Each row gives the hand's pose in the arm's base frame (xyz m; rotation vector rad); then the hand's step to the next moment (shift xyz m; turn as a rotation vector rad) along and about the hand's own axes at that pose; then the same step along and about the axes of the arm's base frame.
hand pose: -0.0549 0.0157 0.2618 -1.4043 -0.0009 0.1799
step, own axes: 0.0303 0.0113 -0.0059 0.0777 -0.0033 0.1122
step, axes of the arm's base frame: 0.0291 -0.0002 -0.0153 0.0650 0.1192 0.0139
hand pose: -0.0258 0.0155 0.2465 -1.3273 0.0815 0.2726
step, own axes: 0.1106 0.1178 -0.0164 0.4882 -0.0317 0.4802
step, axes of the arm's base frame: 0.0798 0.0260 -0.1391 0.4328 0.5299 0.0427
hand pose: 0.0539 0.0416 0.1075 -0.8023 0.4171 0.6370
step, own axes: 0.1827 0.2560 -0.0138 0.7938 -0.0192 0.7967
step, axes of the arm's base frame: -0.0370 0.1907 -0.2477 0.6839 0.8908 0.0624
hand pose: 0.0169 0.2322 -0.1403 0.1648 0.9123 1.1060
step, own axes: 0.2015 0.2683 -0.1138 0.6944 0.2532 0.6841
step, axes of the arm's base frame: -0.2391 0.2584 -0.0399 0.4010 0.9039 0.1911
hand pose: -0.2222 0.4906 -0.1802 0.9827 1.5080 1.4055
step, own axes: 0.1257 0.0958 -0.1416 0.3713 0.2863 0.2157
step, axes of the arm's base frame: -0.1760 0.0749 0.0917 0.0744 0.4414 0.2569
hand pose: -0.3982 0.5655 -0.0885 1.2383 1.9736 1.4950
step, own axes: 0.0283 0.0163 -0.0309 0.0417 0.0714 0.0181
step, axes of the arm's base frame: -0.0310 0.0059 0.0320 0.0203 0.0480 0.0667
